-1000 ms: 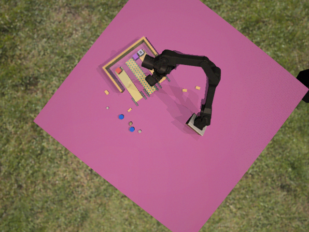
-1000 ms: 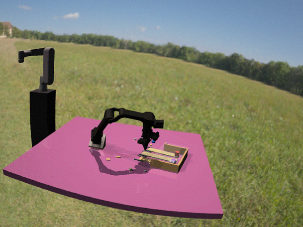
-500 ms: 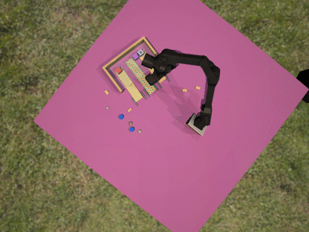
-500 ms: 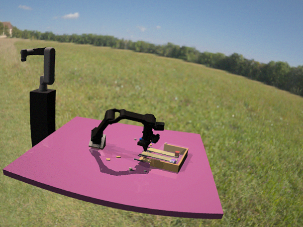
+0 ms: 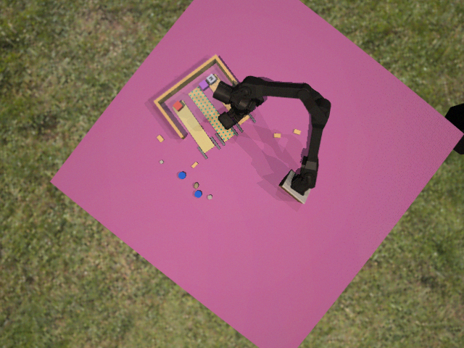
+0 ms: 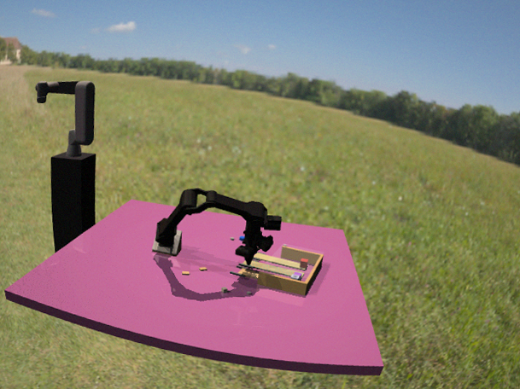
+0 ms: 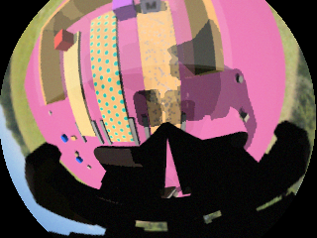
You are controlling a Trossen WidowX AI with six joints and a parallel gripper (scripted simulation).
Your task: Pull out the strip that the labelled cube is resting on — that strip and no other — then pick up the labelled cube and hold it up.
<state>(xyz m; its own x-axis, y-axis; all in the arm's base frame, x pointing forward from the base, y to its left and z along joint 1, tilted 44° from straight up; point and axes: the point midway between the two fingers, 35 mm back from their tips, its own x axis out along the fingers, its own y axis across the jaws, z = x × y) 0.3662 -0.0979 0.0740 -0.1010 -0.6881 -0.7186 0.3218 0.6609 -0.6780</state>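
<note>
The orange strip lies 80 mm ahead of my gripper tip, 30 mm to the right of it and 40 mm below it. The rest, counted from my gripper tip: labelled cube 180 mm ahead, 60 mm to the right, 20 mm below.
</note>
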